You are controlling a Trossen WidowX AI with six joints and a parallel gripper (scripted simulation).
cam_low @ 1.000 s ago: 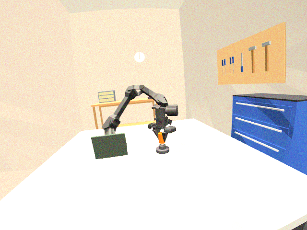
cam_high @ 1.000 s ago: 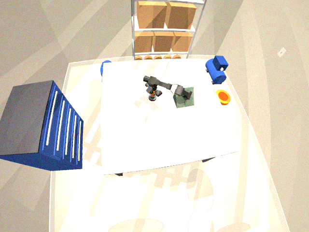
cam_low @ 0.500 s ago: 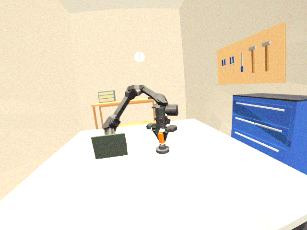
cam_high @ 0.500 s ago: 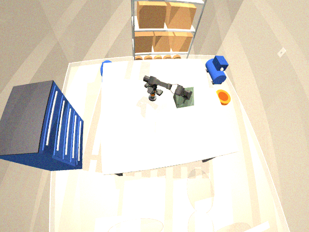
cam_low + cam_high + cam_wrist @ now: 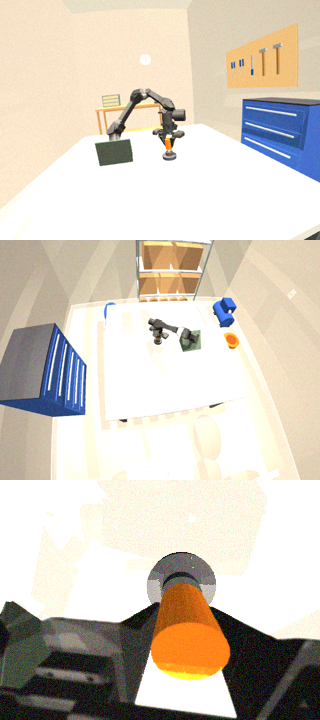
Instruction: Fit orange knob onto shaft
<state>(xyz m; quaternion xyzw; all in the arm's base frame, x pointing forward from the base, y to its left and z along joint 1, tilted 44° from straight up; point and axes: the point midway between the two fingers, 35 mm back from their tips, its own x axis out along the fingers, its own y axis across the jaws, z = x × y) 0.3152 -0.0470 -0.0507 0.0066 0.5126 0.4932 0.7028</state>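
Right now my gripper tip is 30 mm below the orange knob. Round my gripper tip: round grey pedestal 40 mm below.
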